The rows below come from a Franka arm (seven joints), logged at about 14 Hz.
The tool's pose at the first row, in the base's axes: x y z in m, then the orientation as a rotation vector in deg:
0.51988, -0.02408, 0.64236, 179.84, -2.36, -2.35
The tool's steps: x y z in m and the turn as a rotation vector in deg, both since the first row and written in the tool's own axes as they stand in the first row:
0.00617, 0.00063, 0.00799, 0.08, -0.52, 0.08
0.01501, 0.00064, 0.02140, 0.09, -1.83, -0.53
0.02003, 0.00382, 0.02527, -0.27, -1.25, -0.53
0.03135, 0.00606, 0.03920, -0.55, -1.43, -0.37
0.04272, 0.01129, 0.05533, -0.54, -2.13, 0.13
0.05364, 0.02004, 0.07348, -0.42, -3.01, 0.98
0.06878, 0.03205, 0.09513, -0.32, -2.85, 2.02
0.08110, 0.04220, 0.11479, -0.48, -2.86, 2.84
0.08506, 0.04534, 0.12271, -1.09, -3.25, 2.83
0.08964, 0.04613, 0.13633, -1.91, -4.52, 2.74
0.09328, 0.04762, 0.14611, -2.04, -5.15, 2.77
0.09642, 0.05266, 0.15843, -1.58, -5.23, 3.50
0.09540, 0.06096, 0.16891, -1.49, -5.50, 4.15
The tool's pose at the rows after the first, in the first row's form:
0.52582, -0.02489, 0.63421, 179.91, -2.49, -3.17
0.53430, -0.02515, 0.62058, 179.91, -1.53, -5.22
0.53914, -0.02847, 0.61659, 179.57, -1.52, -4.31
0.55002, -0.03104, 0.60237, 179.28, -1.77, -4.59
0.56083, -0.03659, 0.58596, 179.25, -2.55, -5.69
0.57104, -0.04566, 0.56756, 179.30, -3.89, -7.06
0.58528, -0.05811, 0.54555, 179.35, -5.52, -6.81
0.59682, -0.06861, 0.52560, 179.13, -6.79, -6.82
0.60048, -0.07187, 0.51759, 178.51, -6.74, -7.42
0.60468, -0.07281, 0.50386, 177.62, -6.56, -9.37
0.60803, -0.07441, 0.49399, 177.44, -6.60, -10.35
0.61071, -0.07956, 0.48161, 177.84, -7.76, -10.49
0.60920, -0.08785, 0.47118, 177.85, -8.77, -10.91

